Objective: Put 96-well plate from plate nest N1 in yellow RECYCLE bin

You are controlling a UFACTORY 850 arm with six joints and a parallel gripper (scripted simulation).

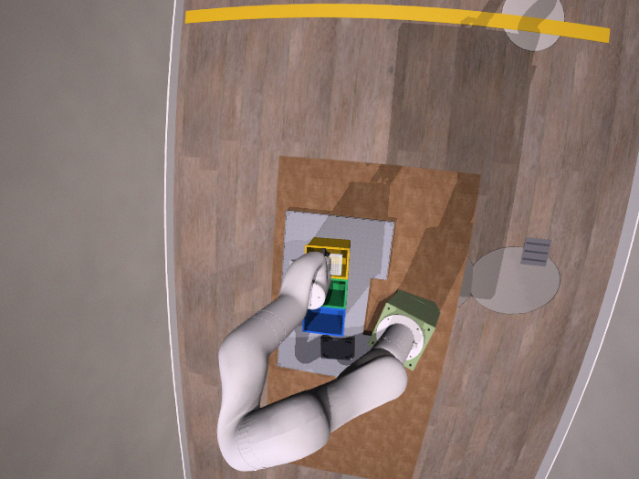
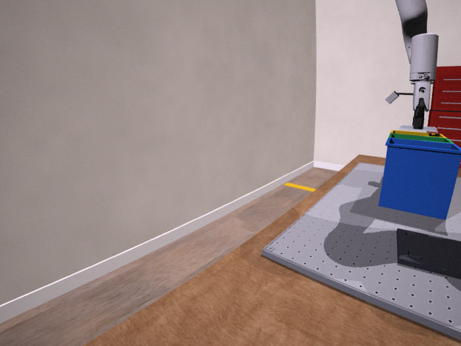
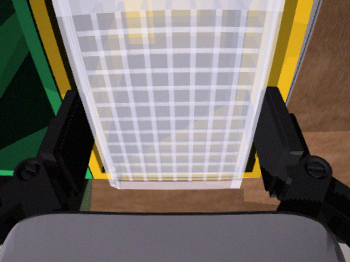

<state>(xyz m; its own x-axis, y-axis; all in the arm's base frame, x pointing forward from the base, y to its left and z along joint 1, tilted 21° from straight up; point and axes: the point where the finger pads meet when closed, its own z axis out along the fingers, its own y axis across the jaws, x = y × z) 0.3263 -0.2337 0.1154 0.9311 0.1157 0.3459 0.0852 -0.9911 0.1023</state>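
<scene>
Right now my hand is 1 cm above the 96-well plate. Round my hand: yellow bin (12 cm below); green bin (1 cm behind, 13 cm to the left, 12 cm below); blue bin (2 cm behind, 26 cm to the left, 12 cm below).
</scene>
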